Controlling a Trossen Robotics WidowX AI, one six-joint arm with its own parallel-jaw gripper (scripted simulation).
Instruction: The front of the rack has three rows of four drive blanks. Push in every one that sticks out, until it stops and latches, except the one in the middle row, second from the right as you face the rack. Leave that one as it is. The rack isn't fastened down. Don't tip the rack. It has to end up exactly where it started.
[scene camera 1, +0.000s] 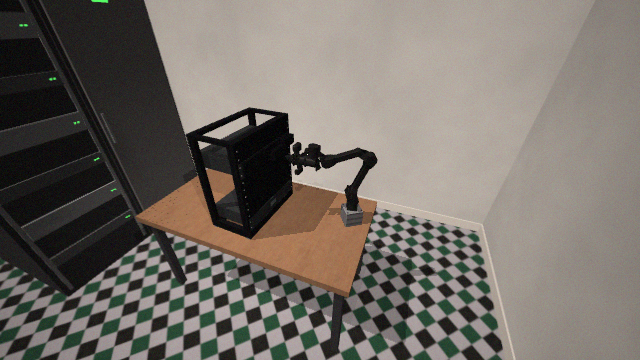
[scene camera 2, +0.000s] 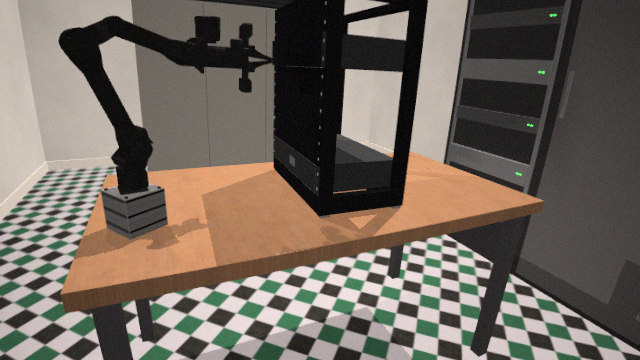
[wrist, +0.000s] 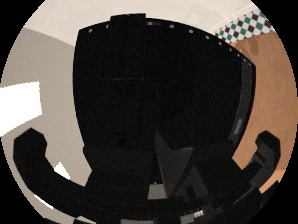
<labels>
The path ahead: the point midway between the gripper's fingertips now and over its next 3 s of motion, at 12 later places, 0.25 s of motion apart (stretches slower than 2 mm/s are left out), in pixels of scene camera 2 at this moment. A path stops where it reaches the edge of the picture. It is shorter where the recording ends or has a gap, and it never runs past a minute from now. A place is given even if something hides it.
My gripper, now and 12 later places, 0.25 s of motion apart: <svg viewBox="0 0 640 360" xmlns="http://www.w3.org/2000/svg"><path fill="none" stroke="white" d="M274 60L280 62L281 61L281 61L281 60L282 60L283 61L284 62L284 62L286 62L287 62L288 62L289 62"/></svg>
</labels>
